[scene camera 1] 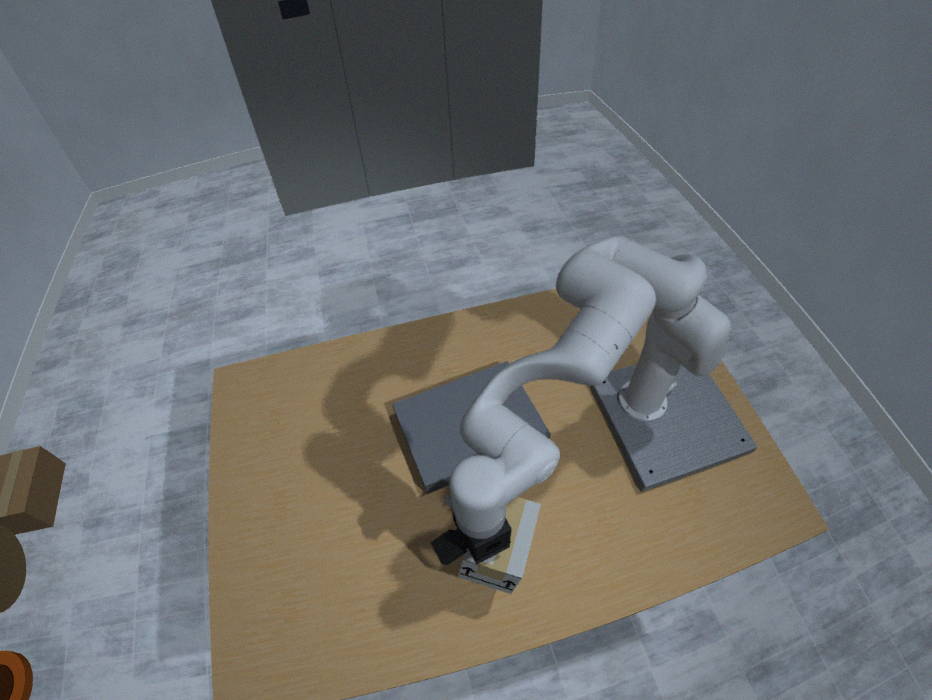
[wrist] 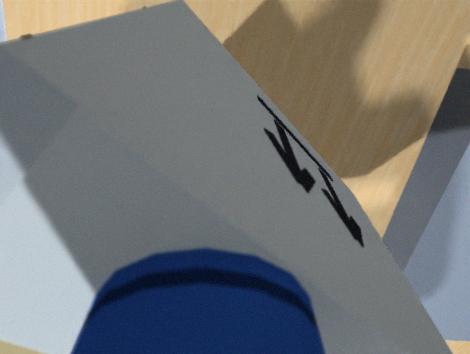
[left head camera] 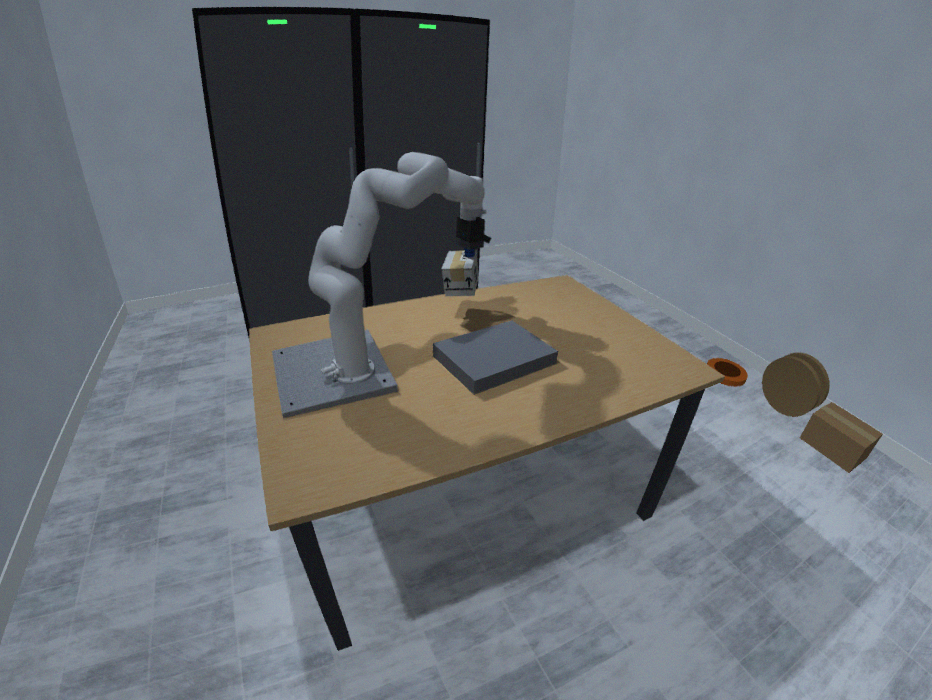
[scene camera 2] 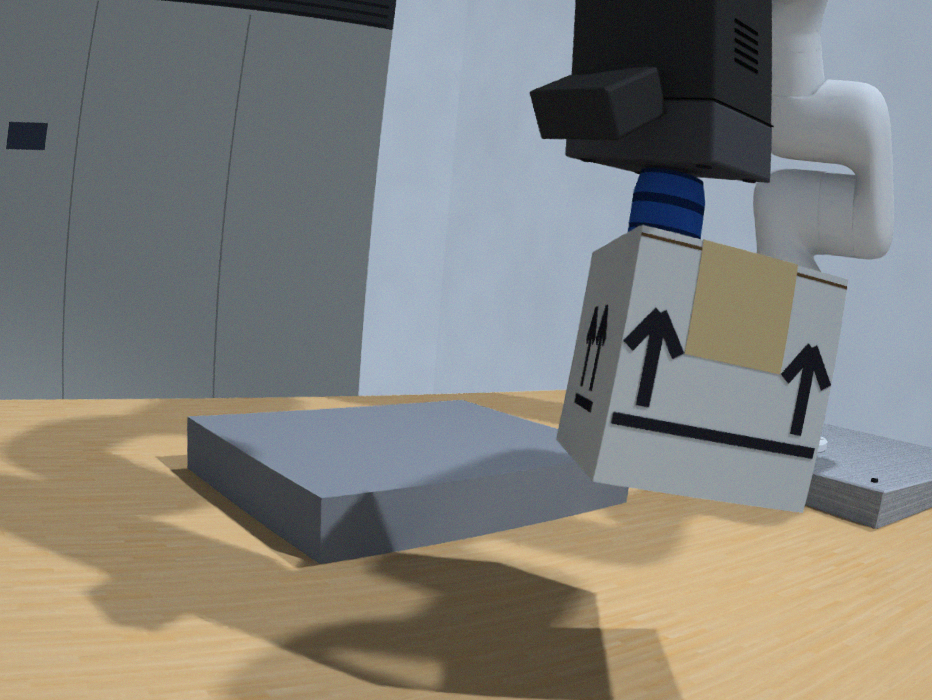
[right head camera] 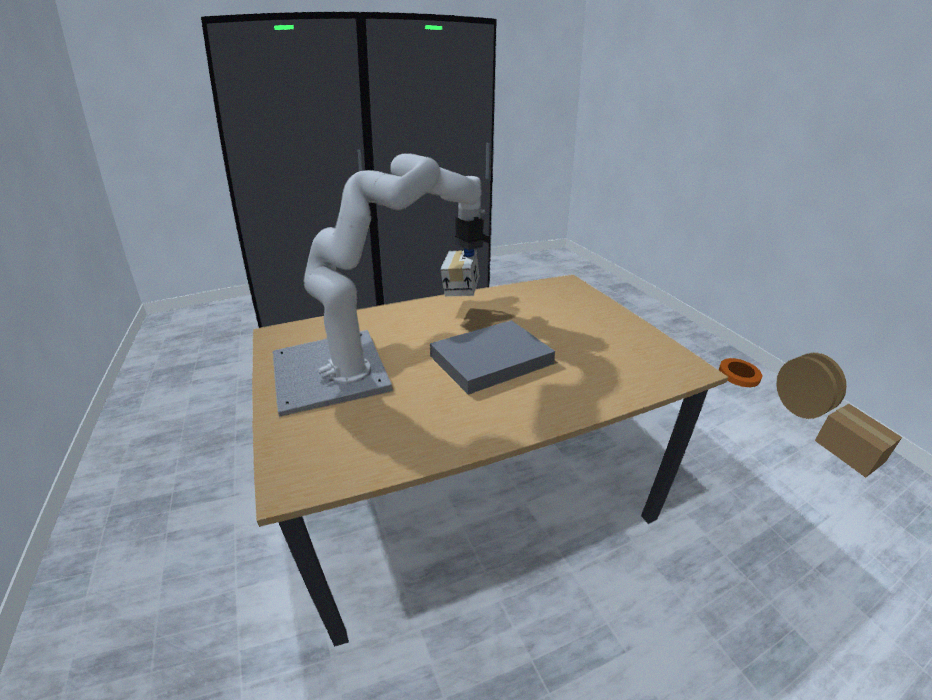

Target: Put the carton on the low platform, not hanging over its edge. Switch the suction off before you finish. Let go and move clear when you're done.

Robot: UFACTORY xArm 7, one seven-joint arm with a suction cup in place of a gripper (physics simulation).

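Places are measured from the arm's base along level axes (x ahead, y left, z up), in metres.
Pixels of known places: hand, tool point: [wrist: 209, 276] [left head camera: 469, 258] [scene camera 2: 663, 266] [right head camera: 468, 258]; arm's base, link origin: [scene camera 1: 642, 400] [left head camera: 353, 370] [right head camera: 350, 370].
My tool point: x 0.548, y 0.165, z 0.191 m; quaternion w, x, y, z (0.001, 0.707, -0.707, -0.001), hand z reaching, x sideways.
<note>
Ahead of a thing's pixels: the offset from my tool point to its top centre. Level surfaces: height alone.
The white carton {0.017 m up, 0.034 m back, 0.001 m left} [left head camera: 458, 274] [right head camera: 458, 274] [scene camera 1: 524, 536] [scene camera 2: 715, 376] [wrist: 165, 140], with tan tape and black arrows, hangs in the air from my suction cup [scene camera 2: 667, 201] [wrist: 205, 305], tilted a little. The blue cup touches its top off to one side; in scene camera 1 the arm hides the cup. The low platform {0.169 m down, 0.134 m back, 0.322 m right} [left head camera: 495, 351] [right head camera: 491, 352] [scene camera 1: 444, 429] [scene camera 2: 391, 444], a flat grey slab, lies on the table. The carton is off to the side of it, beyond its far edge in the head views, with its shadow on the table. Part of the platform shows in the wrist view [wrist: 450, 280].
The arm's grey base plate [left head camera: 301, 376] [right head camera: 301, 376] [scene camera 1: 693, 437] is bolted to the table {0.218 m down} [left head camera: 406, 452] [right head camera: 406, 452] [scene camera 1: 286, 587]. An orange ring [left head camera: 711, 370] [right head camera: 727, 374], a brown round object [left head camera: 791, 384] [right head camera: 806, 385] and a brown box [left head camera: 837, 437] [right head camera: 855, 440] are beyond the table.
</note>
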